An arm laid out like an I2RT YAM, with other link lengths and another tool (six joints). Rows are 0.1 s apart.
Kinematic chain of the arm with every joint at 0, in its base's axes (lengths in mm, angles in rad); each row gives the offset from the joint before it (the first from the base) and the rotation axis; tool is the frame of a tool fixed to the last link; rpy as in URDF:
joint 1: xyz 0 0 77.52 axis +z
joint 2: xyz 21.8 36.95 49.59 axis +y
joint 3: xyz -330 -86 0 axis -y
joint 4: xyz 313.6 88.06 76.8 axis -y
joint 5: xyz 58.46 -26.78 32 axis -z
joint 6: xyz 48.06 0 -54.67 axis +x
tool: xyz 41 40 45 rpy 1.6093 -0.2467 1.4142
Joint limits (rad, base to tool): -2.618..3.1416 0..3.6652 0..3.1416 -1.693..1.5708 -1.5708..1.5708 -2.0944..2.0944
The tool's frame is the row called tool.
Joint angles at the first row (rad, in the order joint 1, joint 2, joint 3, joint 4, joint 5, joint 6):
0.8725, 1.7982, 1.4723, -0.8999, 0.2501, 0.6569
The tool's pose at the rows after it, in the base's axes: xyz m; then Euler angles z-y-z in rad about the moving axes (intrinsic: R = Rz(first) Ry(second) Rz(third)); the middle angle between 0 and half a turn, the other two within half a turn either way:
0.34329 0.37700 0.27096 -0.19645 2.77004 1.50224
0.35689 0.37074 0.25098 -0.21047 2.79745 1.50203
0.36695 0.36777 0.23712 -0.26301 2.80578 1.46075
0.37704 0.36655 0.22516 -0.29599 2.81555 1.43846
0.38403 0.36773 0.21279 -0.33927 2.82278 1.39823
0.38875 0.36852 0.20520 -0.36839 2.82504 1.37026
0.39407 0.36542 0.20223 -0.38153 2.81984 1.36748
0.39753 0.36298 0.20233 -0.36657 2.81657 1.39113
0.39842 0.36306 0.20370 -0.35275 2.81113 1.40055
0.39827 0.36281 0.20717 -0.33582 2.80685 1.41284
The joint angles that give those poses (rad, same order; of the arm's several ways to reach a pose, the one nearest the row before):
0.8385, 1.8377, 1.4499, -0.8615, 0.2251, 0.6517
0.8045, 1.8658, 1.4279, -0.8232, 0.1966, 0.6394
0.7857, 1.8943, 1.4257, -0.8075, 0.1950, 0.6344
0.7691, 1.9250, 1.4320, -0.7936, 0.1889, 0.6313
0.7611, 1.9567, 1.4396, -0.7837, 0.1877, 0.6285
0.7559, 1.9774, 1.4465, -0.7781, 0.1888, 0.6255
0.7456, 1.9848, 1.4468, -0.7694, 0.1938, 0.6243
0.7378, 1.9847, 1.4450, -0.7595, 0.1933, 0.6241
0.7363, 1.9834, 1.4463, -0.7555, 0.1949, 0.6169
0.7354, 1.9774, 1.4475, -0.7559, 0.1950, 0.6103

